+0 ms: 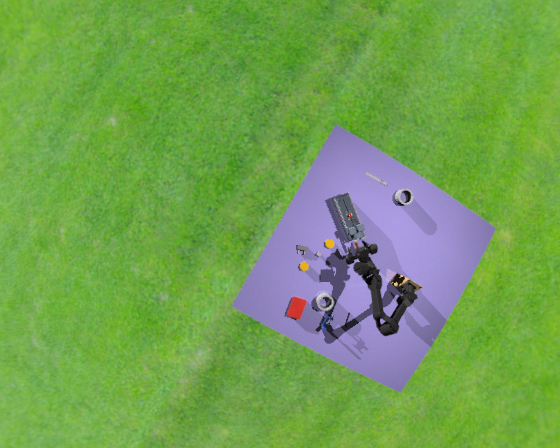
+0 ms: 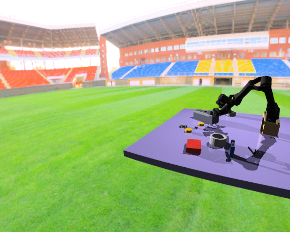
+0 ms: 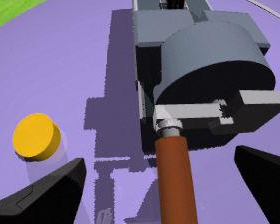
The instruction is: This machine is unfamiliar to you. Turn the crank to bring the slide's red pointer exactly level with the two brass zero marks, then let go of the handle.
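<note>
Right now the brown crank handle is 20 mm behind my gripper tip, 10 mm to the left of it and 10 mm above it. Round my gripper tip: red pointer 120 mm ahead, 110 mm to the right, 10 mm above; white bar 410 mm to the right, 100 mm ahead, 80 mm below; small grey bracket 220 mm ahead, 210 mm to the left, 70 mm below.
</note>
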